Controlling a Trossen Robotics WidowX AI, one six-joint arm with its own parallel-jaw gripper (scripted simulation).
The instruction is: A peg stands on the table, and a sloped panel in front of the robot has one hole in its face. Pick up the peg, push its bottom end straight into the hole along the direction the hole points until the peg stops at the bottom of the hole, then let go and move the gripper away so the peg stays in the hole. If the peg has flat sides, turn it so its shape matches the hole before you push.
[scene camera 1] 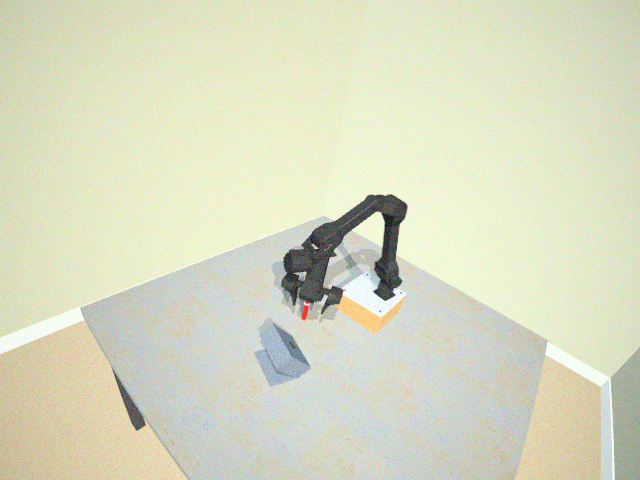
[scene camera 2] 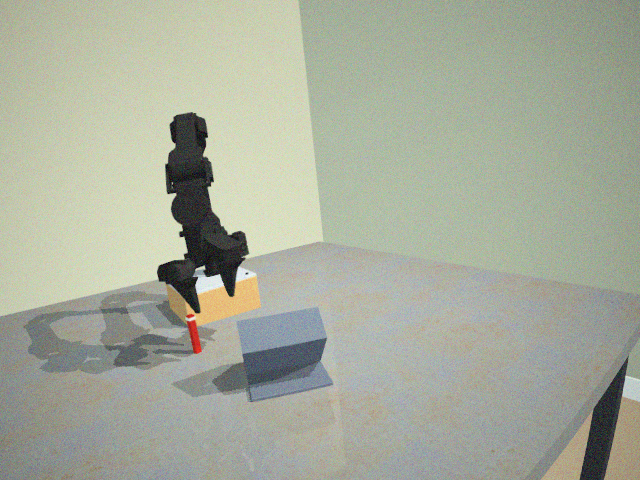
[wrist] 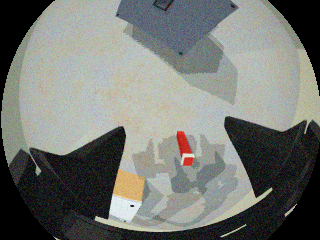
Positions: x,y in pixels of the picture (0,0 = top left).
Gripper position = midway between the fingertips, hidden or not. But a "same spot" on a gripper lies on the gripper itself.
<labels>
my gripper: scene camera 1 307,309; scene camera 2; wrist
same spot on my gripper: (wrist: 83,180) = (scene camera 2: 229,266)
</labels>
